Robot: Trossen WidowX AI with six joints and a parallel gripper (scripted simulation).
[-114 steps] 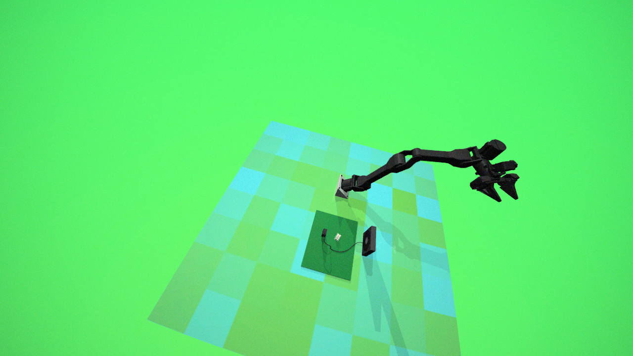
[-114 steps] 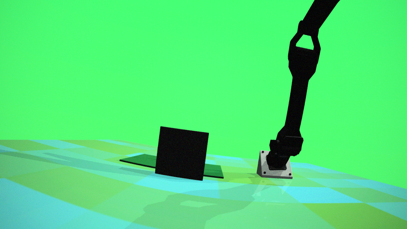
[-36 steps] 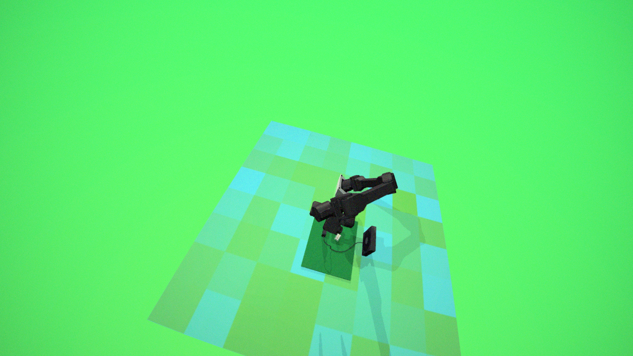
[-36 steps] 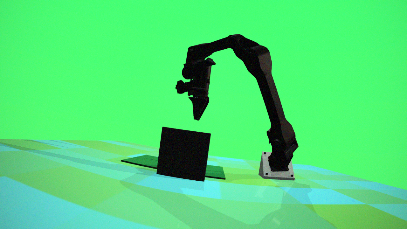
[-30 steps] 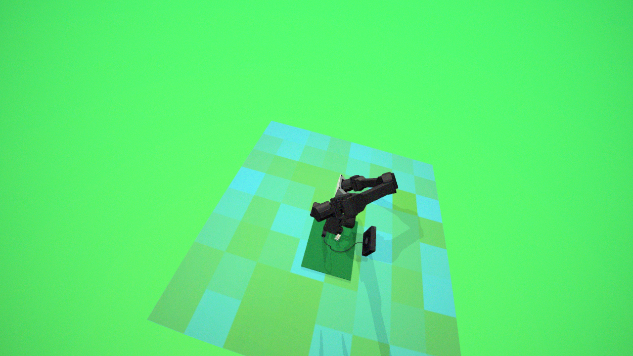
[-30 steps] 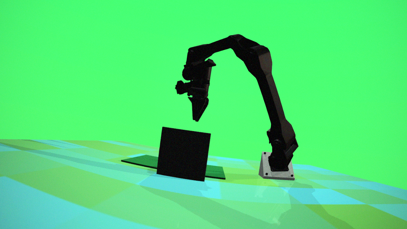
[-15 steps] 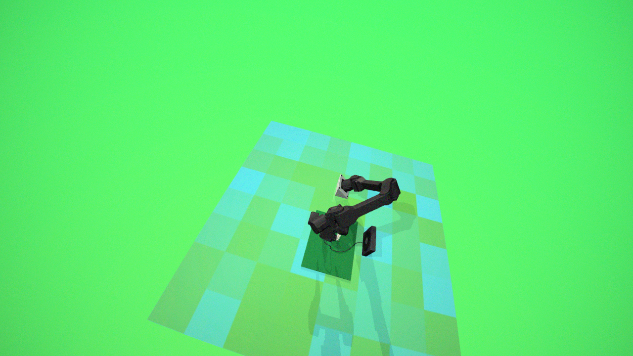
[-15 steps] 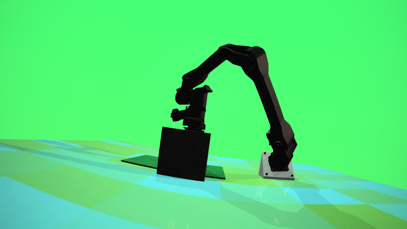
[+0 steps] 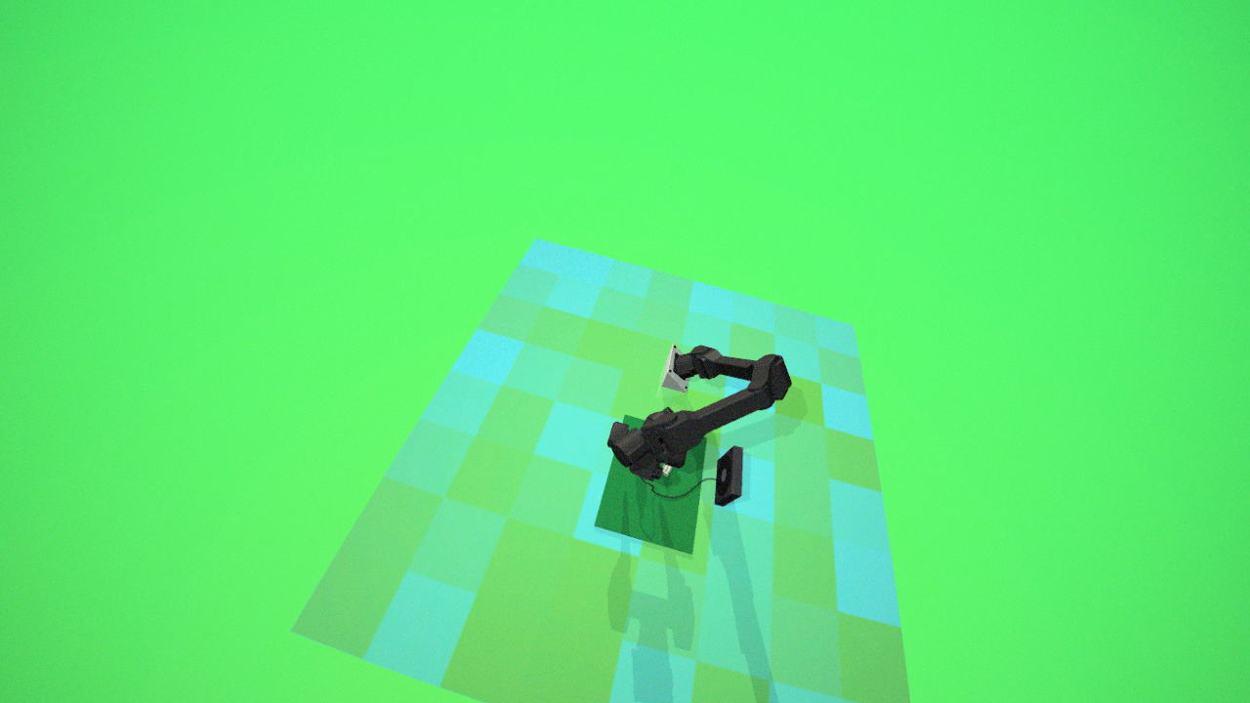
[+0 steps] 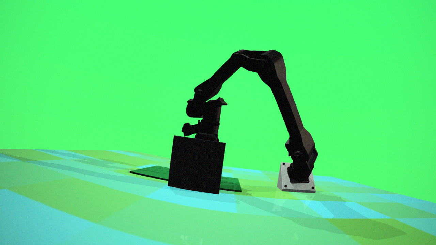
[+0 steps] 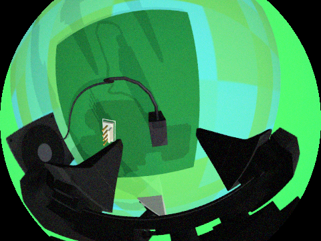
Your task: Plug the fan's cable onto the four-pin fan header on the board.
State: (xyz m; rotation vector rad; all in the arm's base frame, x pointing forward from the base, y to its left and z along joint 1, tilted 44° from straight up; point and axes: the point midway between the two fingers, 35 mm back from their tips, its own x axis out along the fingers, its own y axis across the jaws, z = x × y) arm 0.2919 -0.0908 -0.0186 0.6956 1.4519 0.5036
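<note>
The black plug is 1 cm ahead of my gripper tip and 2 cm below it. From my gripper tip the other things lie so: black fan (2 cm ahead, 22 cm to the left, 2 cm above); dark green board (4 cm ahead, 5 cm to the left, 5 cm below); white four-pin header (1 cm ahead, 8 cm to the left, 4 cm below).
</note>
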